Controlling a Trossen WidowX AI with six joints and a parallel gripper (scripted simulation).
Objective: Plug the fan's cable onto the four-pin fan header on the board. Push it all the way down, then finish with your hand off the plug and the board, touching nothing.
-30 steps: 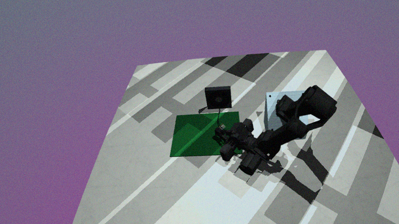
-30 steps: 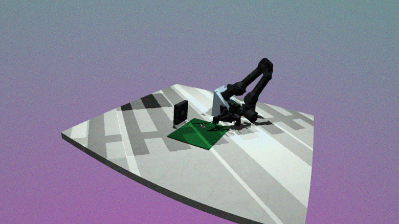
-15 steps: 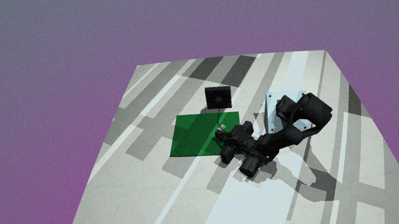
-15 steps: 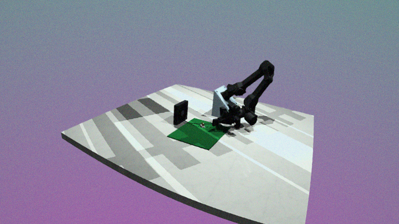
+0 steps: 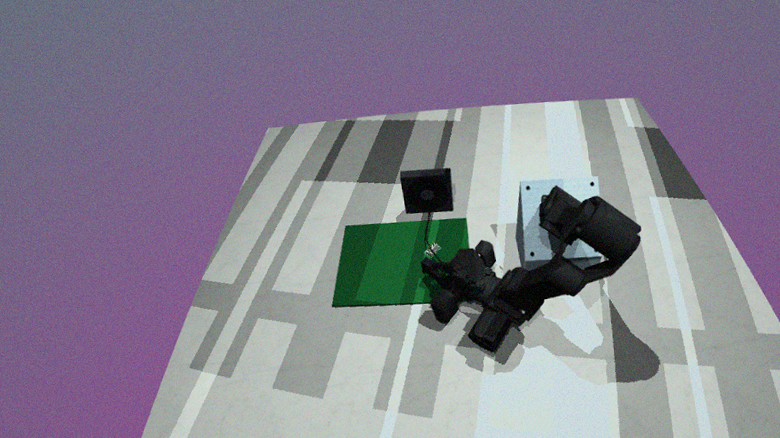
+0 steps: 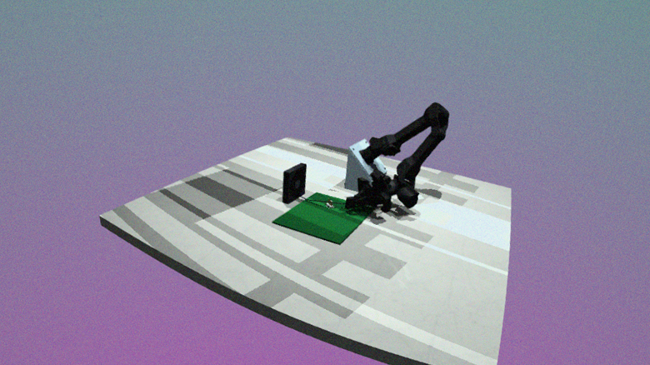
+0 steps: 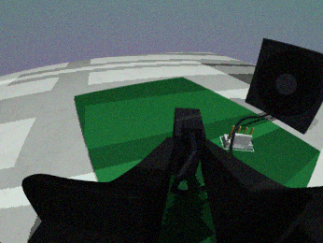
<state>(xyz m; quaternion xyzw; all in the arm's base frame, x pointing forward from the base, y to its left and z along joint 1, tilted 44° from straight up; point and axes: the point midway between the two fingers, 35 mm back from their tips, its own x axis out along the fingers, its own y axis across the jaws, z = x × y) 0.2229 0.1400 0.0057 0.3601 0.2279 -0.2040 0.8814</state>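
Right now the pale header is 9 cm to the right of my gripper tip, 5 cm below it and 1 cm ahead of it. Also, from my gripper tip: green board: 8 cm ahead, 6 cm to the right, 6 cm below; black square fan: 22 cm to the right, 3 cm ahead, 1 cm above; black plug: 1 cm below, 1 cm ahead.
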